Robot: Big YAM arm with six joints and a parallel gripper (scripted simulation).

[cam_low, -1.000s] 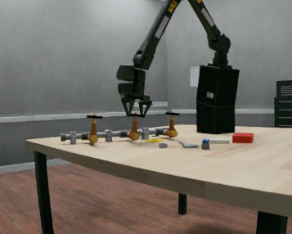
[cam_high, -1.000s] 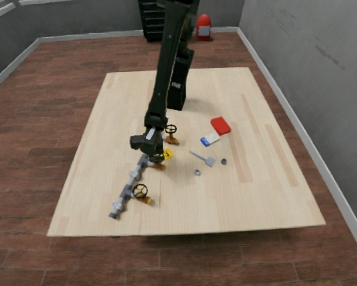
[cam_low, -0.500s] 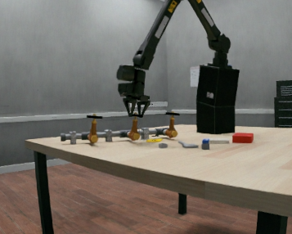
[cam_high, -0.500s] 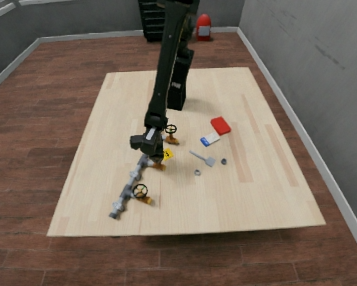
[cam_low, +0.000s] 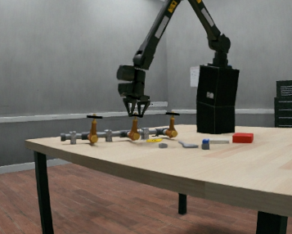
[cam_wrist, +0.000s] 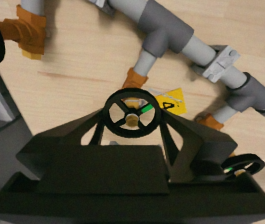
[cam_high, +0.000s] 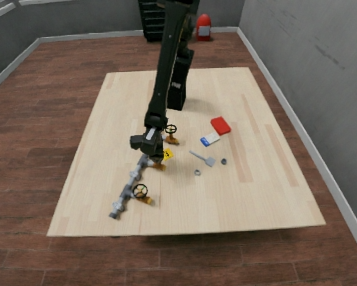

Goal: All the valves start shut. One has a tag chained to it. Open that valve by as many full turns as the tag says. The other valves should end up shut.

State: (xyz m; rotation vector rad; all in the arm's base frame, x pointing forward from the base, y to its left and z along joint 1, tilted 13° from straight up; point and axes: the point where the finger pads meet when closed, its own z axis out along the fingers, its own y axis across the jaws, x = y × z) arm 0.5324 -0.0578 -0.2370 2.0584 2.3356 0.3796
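My gripper is now 12 cm above the yellow tag, 9 cm past it and 3 cm to the right of it. Round my hand: blue-and-white block 30 cm to the left, 18 cm behind, 11 cm below; then grey flat tool 25 cm to the left, 11 cm below, 5 cm behind; then grey part 36 cm to the left, 11 cm below, 3 cm behind.
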